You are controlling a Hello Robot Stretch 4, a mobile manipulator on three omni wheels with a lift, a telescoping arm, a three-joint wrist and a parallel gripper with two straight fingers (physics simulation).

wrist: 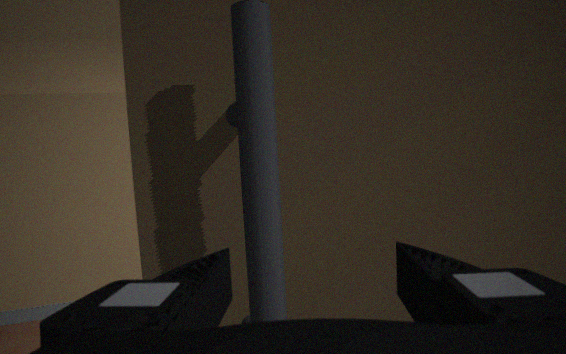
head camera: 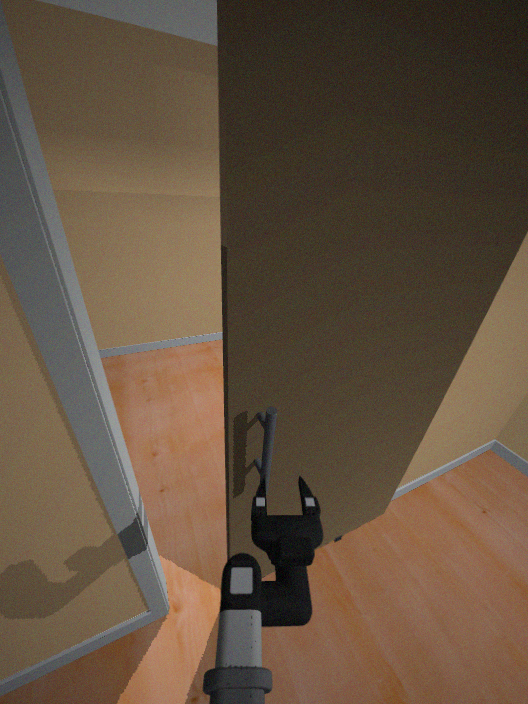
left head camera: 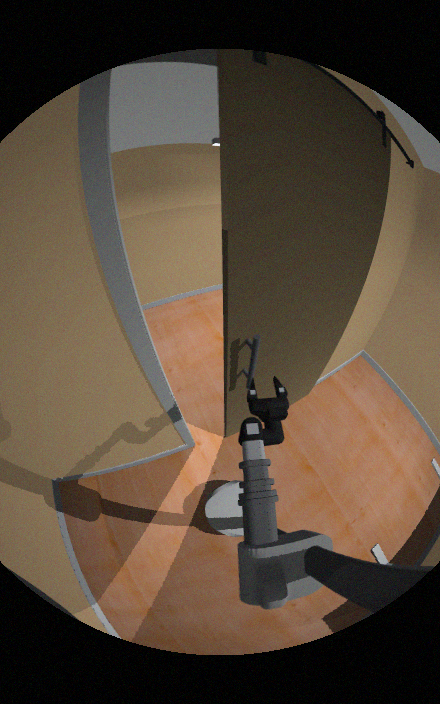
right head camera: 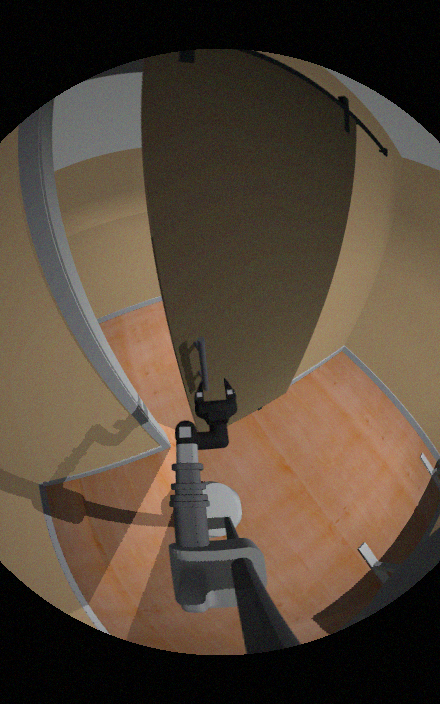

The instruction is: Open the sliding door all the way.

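Pixels of known places: gripper, between the fingertips: (wrist: 312,270) (head camera: 281,478) (left head camera: 262,378) (right head camera: 212,380); robot's base, origin of its link: (left head camera: 235,507) (right head camera: 211,508).
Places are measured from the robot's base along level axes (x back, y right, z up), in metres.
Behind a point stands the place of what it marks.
Observation:
The brown sliding door (head camera: 363,227) {x -0.696, y 0.217, z 1.469 m} (left head camera: 300,207) {x -0.680, y 0.180, z 1.510 m} (right head camera: 243,207) {x -0.689, y 0.202, z 1.494 m} (wrist: 425,150) {x -0.690, y 0.202, z 0.994 m} stands partly open, with a gap between its left edge and the grey door frame. Its upright grey bar handle (head camera: 269,443) {x -0.552, y 0.055, z 1.002 m} (left head camera: 254,358) {x -0.552, y 0.055, z 0.998 m} (right head camera: 202,360) {x -0.553, y 0.054, z 0.998 m} (wrist: 260,165) {x -0.552, y 0.056, z 0.994 m} is near the door's left edge. My gripper (head camera: 281,480) {x -0.499, y 0.086, z 0.944 m} (left head camera: 263,383) {x -0.499, y 0.086, z 0.944 m} (right head camera: 213,385) {x -0.499, y 0.086, z 0.944 m} (wrist: 312,270) {x -0.499, y 0.086, z 0.944 m} is open and empty, at the lower end of the handle. In the wrist view the bar rises between the two fingers, nearer the left finger; whether the bar reaches in between the fingertips in depth is hard to tell.
The grey door frame (head camera: 53,261) {x -0.530, y -0.300, z 1.413 m} (left head camera: 95,155) {x -0.516, y -0.317, z 1.678 m} (right head camera: 38,207) {x -0.518, y -0.313, z 1.615 m} and a tan wall stand to the left. The black rail (left head camera: 358,96) (right head camera: 316,78) runs along the top of the door to the right. Another room's wall and wooden floor (head camera: 170,420) {x -1.635, y -0.580, z -0.027 m} show through the gap.

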